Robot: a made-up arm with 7 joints.
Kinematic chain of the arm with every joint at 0, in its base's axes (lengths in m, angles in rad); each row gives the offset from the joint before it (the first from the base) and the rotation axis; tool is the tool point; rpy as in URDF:
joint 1: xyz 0 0 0.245 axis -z
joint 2: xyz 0 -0.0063 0.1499 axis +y
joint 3: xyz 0 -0.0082 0.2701 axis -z
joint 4: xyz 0 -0.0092 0.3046 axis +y
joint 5: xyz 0 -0.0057 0.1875 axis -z
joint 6: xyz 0 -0.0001 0.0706 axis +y
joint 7: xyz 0 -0.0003 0.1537 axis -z
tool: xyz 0 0 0 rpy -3.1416 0 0
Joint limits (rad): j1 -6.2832..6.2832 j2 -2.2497..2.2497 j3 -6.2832..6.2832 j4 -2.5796..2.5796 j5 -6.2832..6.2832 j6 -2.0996..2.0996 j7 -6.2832..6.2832
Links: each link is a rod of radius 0.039 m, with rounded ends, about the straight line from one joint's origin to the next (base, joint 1, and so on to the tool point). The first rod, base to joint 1, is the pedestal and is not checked.
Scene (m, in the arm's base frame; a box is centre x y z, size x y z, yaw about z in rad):
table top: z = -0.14
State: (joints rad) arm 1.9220 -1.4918 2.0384 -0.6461 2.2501 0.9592 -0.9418
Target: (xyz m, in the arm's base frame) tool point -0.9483 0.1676 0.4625
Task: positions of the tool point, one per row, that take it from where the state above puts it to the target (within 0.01 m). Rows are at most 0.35 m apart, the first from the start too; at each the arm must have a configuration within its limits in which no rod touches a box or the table.
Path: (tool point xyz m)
1: 0.2962 0.8241 0.4766
2: 0.0005 0.9013 0.4725
3: -0.3131 0.8684 0.4689
4: -0.6021 0.7228 0.4657
5: -0.8250 0.4792 0.4635
6: -0.9483 0.1676 0.4625

